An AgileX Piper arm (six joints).
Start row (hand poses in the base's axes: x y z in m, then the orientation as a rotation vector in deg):
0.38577, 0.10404, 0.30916, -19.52, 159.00, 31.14
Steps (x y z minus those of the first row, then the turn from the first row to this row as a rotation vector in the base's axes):
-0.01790, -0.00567, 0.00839, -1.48, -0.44, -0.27
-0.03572, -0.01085, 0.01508, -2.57, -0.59, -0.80
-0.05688, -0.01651, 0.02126, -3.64, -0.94, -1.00
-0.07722, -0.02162, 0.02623, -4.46, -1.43, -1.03
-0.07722, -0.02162, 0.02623, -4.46, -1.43, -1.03
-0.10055, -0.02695, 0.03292, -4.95, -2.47, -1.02
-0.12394, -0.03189, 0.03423, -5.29, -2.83, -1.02
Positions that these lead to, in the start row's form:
0.36787, 0.09837, 0.31755, -19.55, 159.11, 28.91
0.35005, 0.09319, 0.32424, -19.07, 159.34, 27.24
0.32889, 0.08753, 0.33042, -19.08, 159.36, 25.62
0.30855, 0.08242, 0.33539, -19.30, 159.15, 24.34
0.30855, 0.08242, 0.33539, -19.30, 159.15, 24.34
0.28522, 0.07709, 0.34208, -19.61, 158.29, 23.38
0.26183, 0.07215, 0.34339, -19.74, 158.04, 22.81

